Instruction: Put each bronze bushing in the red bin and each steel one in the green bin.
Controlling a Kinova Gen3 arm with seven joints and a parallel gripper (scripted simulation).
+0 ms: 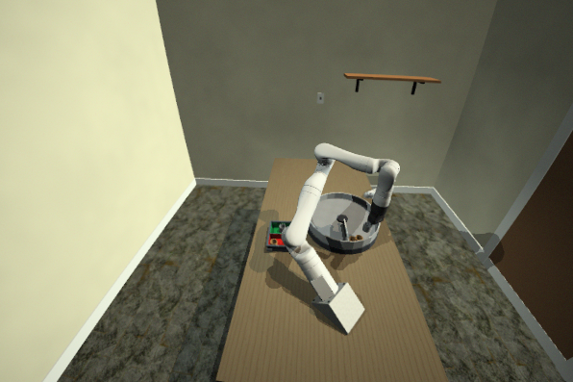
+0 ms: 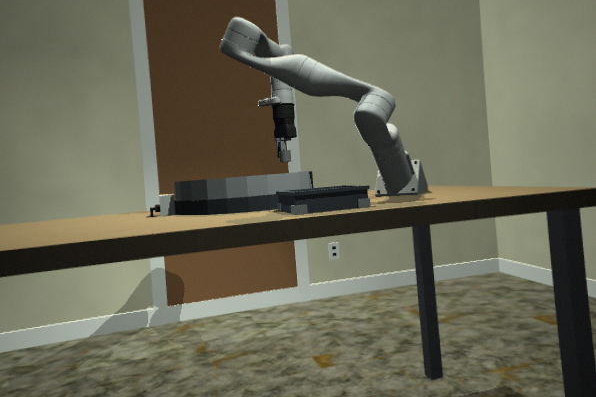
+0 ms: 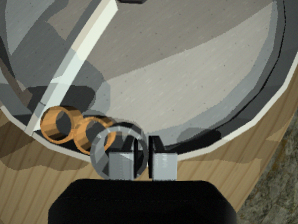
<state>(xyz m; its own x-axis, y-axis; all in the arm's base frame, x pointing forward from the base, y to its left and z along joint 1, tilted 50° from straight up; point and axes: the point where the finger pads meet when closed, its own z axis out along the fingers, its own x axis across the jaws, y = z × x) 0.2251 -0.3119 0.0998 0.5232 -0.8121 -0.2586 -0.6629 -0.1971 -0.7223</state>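
Now: the bin tray 46 cm to the left of my hand, 14 cm below it and 4 cm behind it. The rest, counted from my hand: grey turntable (13 cm to the left, 13 cm ahead, 12 cm below).
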